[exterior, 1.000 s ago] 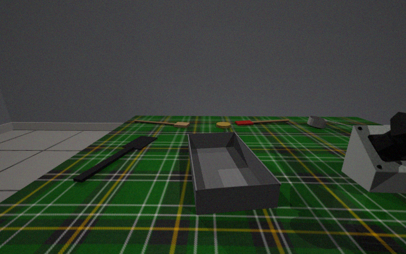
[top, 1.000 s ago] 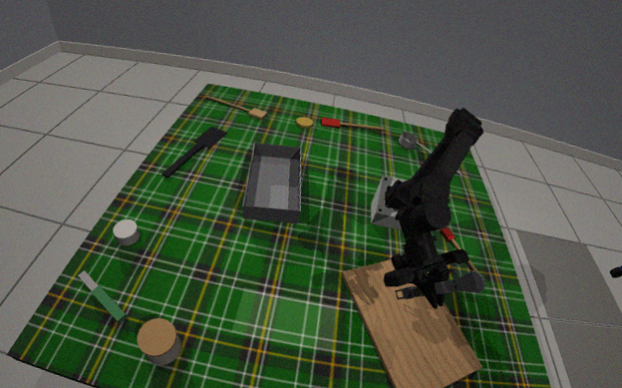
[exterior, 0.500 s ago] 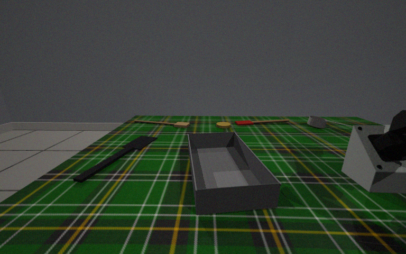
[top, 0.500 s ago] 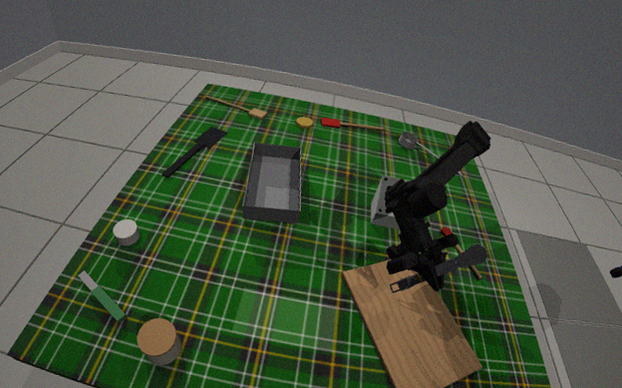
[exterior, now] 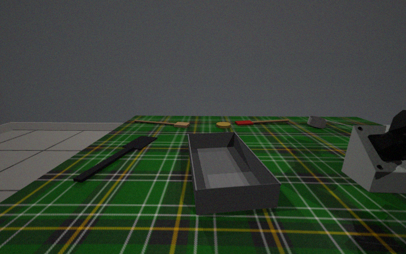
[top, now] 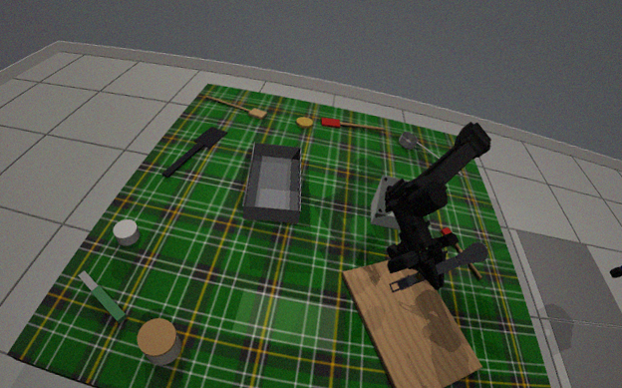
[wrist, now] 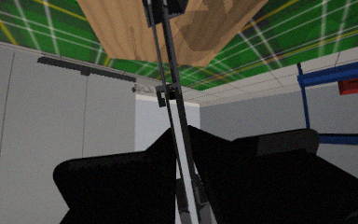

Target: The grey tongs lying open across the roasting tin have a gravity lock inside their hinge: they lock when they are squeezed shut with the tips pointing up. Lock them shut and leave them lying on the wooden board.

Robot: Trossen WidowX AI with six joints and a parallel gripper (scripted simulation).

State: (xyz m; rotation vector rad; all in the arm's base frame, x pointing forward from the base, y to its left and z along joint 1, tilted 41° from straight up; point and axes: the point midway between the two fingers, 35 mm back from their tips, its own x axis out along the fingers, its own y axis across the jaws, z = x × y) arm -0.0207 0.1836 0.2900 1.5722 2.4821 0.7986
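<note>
The wooden board is 17 cm below my gripper tip. Round my gripper tip: grey roasting tin 41 cm ahead, 41 cm to the right, 15 cm below; cork-lidded jar 58 cm ahead, 15 cm to the left, 14 cm below; green-handled tool 78 cm ahead, 6 cm to the left, 17 cm below.
</note>
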